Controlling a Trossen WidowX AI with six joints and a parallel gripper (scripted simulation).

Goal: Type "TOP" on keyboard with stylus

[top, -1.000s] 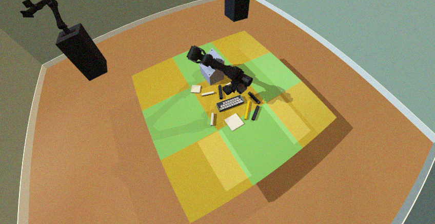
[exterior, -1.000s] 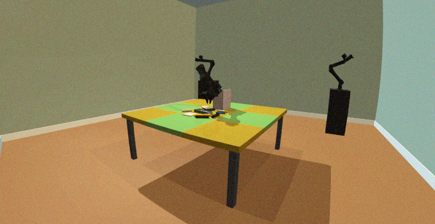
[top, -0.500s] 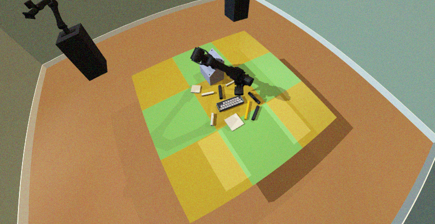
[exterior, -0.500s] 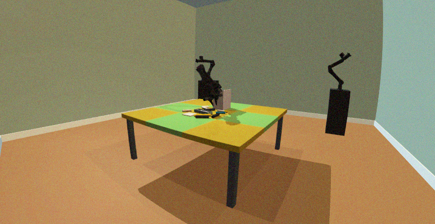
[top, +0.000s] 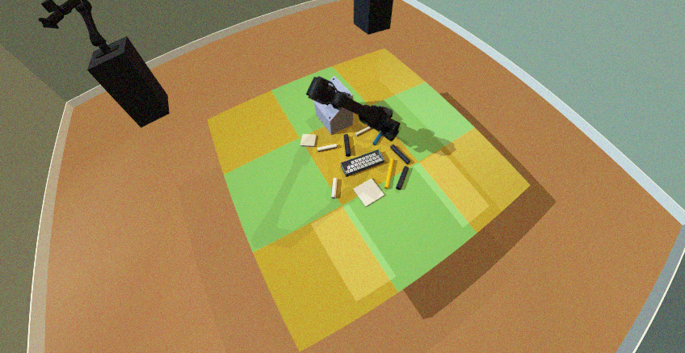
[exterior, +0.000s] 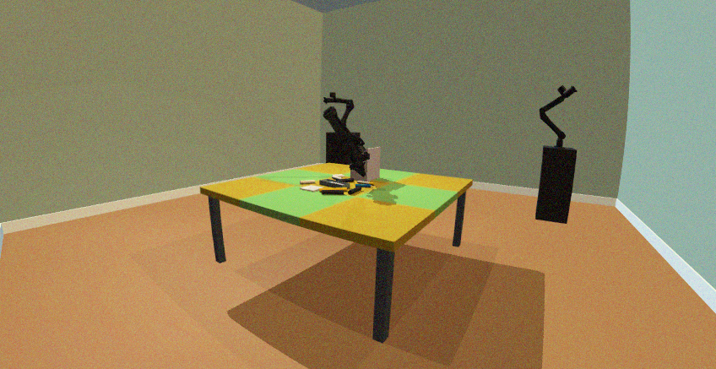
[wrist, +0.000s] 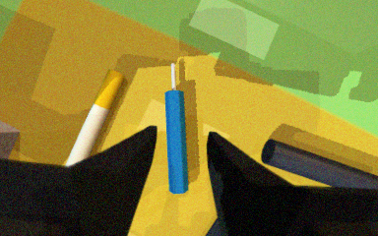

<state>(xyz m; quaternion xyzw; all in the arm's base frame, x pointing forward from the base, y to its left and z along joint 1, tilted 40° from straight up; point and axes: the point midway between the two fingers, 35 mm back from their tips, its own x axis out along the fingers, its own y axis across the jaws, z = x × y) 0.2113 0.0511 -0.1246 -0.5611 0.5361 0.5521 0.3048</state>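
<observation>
Now: gripper tip 6 cm above the blue stylus, 2 cm to the right of it and 2 cm past it. From my gripper tip the other things lie so: beige pen: 8 cm behind, 6 cm below, 2 cm to the right; then grey stylus tip: 6 cm below, 5 cm to the left, 3 cm behind; then white pad: 22 cm ahead, 21 cm to the right, 6 cm below.
</observation>
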